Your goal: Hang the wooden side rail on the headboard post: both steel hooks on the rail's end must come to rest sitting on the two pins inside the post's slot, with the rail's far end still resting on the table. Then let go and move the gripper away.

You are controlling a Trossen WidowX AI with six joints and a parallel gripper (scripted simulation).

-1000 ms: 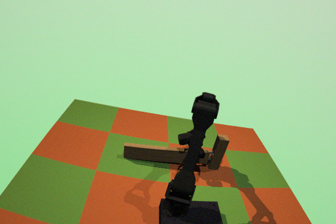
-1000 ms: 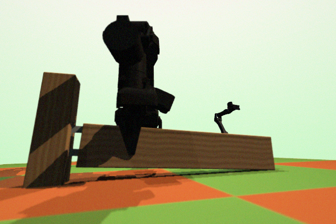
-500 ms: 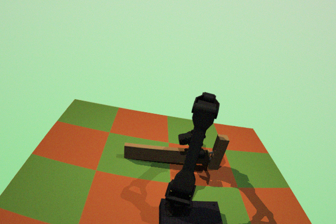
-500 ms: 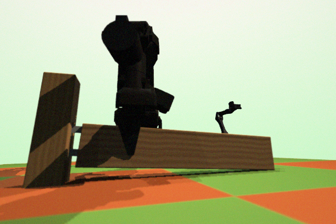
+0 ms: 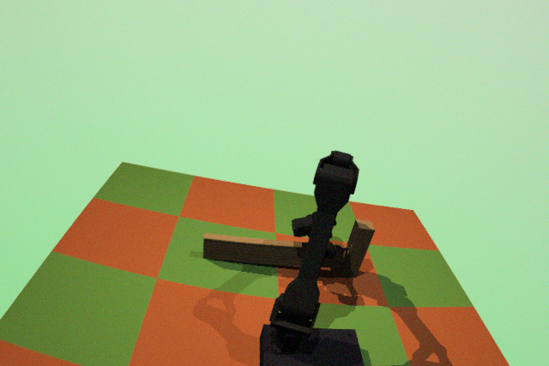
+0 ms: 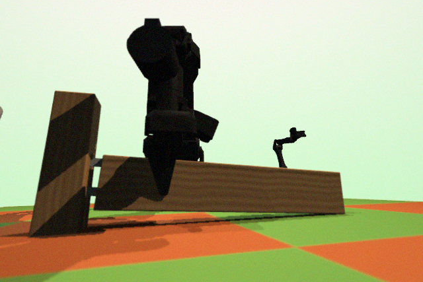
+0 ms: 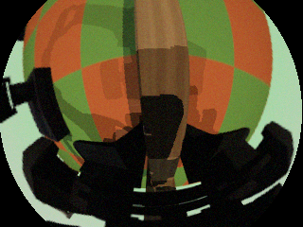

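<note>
Now: gripper tip 1 cm past the headboard post, 12 cm to the left of it and 4 cm below it.
</note>
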